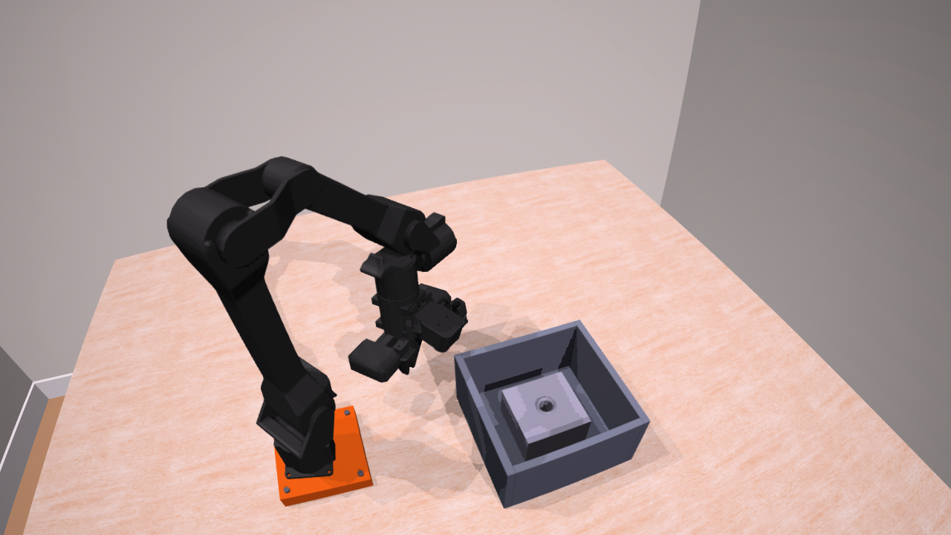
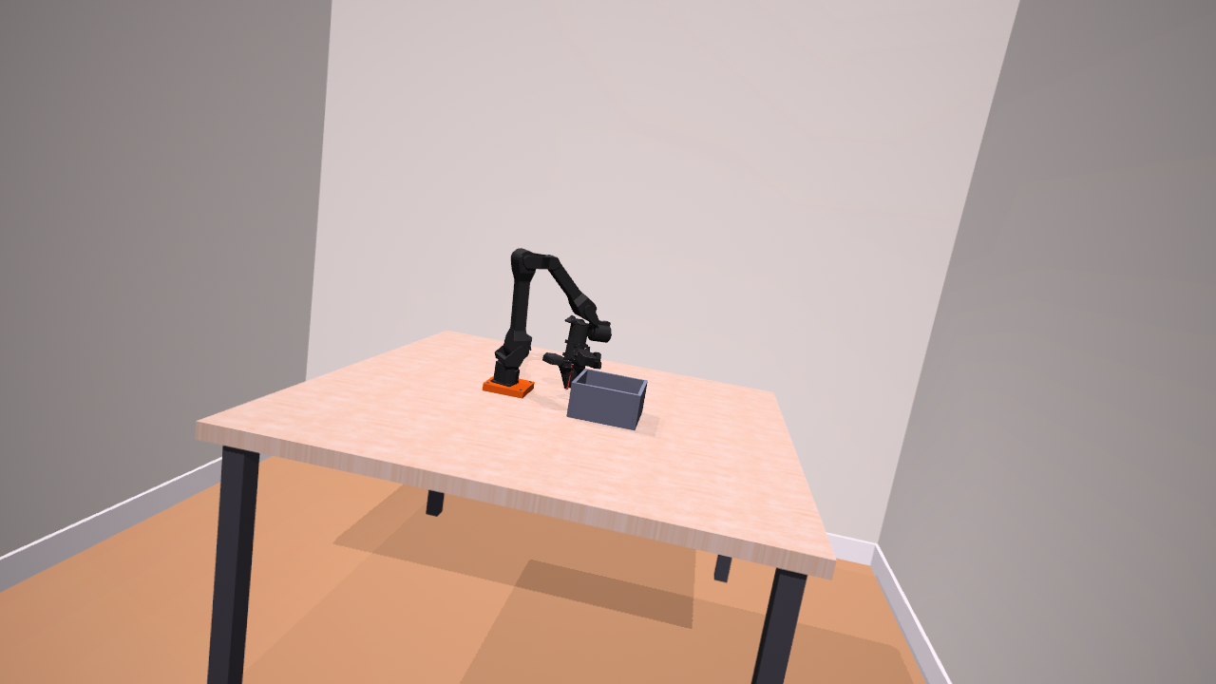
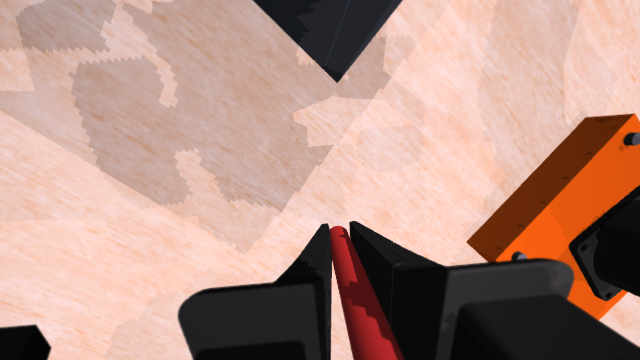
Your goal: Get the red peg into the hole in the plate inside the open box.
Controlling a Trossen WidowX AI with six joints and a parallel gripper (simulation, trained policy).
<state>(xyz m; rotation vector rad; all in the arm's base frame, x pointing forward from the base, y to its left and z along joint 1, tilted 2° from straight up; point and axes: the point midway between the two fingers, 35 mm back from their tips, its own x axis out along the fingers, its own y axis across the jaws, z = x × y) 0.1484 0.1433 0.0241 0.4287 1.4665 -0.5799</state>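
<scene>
My gripper tip is 17 cm short of the plate, 14 cm to the left of it and 4 cm below it. From my gripper tip the other things lie so: red peg: 1 cm to the left, 3 cm above; grey box: 17 cm ahead, 14 cm to the right, 2 cm above.
</scene>
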